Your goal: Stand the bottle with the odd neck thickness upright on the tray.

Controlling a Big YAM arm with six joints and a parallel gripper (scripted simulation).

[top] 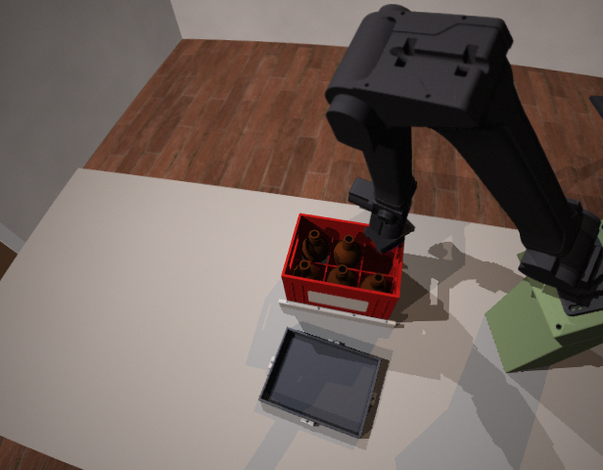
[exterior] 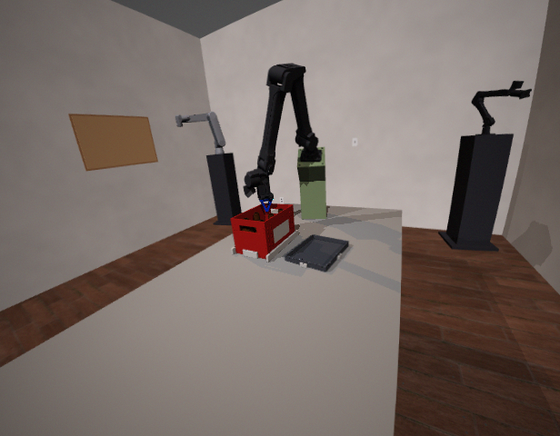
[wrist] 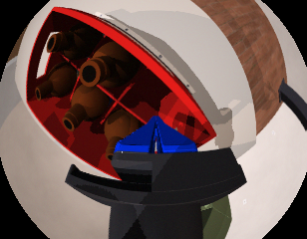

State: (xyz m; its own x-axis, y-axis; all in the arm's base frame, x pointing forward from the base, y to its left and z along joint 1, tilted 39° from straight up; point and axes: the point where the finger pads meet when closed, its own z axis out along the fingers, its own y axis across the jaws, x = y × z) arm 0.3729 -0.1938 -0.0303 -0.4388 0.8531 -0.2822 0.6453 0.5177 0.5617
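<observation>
The crate is 100 mm ahead of my hand, 70 mm below it and 20 mm to the left of it. Also, from my hand: dark grey tray 290 mm to the left, 150 mm ahead, 140 mm below; brown bottle 200 mm ahead, 60 mm below, 50 mm to the left.
</observation>
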